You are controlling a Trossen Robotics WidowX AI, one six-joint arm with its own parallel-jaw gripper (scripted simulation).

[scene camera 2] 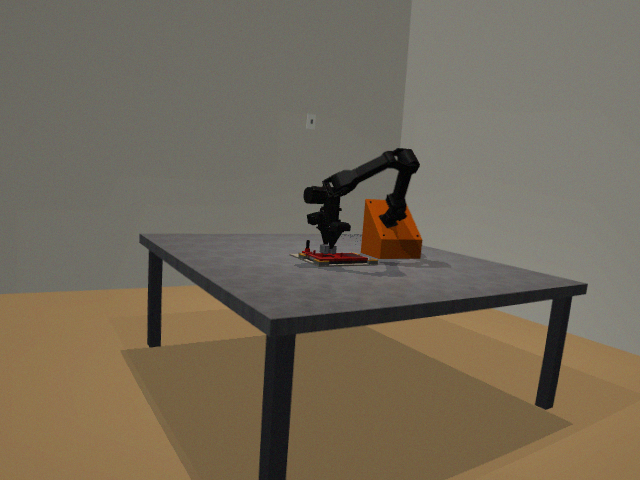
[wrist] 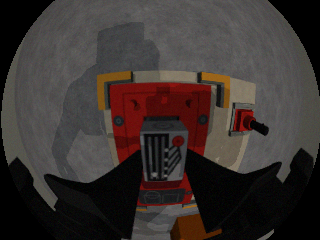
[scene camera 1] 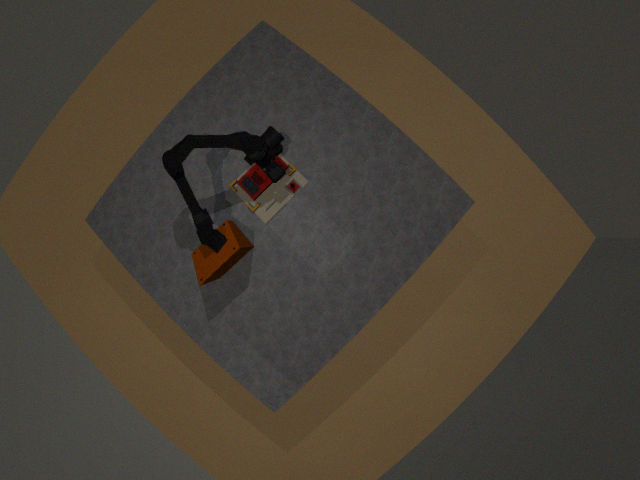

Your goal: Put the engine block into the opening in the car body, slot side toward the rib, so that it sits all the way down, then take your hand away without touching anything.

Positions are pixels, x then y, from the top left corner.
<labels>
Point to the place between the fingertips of the gripper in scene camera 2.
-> At 328, 247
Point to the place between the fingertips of the gripper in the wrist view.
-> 163, 154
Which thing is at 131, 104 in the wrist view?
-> A red car body.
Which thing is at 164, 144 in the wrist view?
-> A grey engine block.
</labels>
